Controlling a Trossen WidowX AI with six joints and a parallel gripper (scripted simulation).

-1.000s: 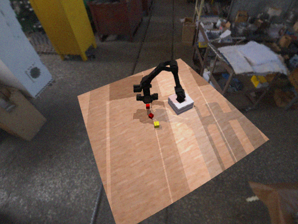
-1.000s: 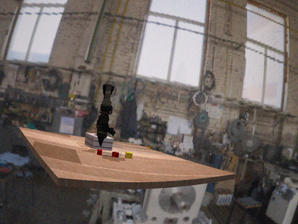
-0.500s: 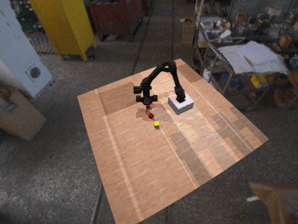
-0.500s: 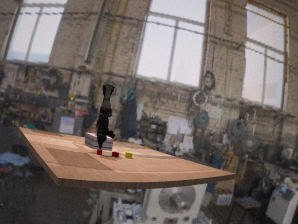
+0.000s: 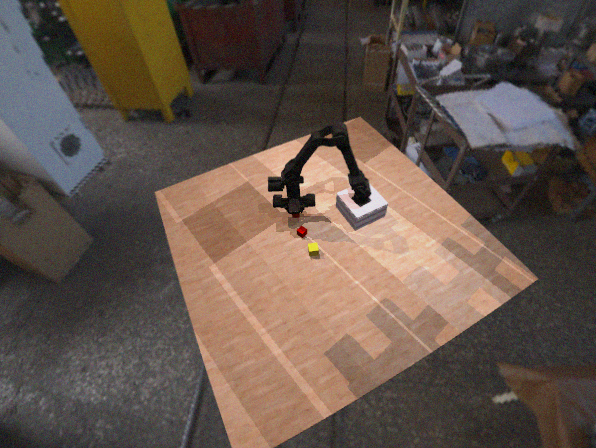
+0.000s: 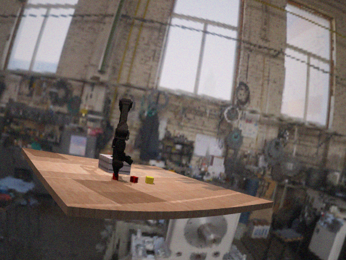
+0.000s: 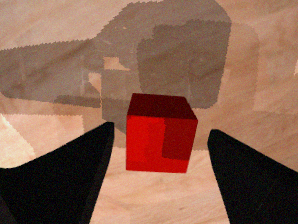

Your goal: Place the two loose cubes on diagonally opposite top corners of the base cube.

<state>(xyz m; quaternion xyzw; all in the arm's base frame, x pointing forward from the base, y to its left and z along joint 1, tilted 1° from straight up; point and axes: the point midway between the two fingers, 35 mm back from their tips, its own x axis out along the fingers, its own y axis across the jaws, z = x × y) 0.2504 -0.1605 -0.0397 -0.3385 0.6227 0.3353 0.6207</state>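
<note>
Now: the yellow cube 220 mm to the left of my gripper tip and 50 mm ahead of it.
</note>
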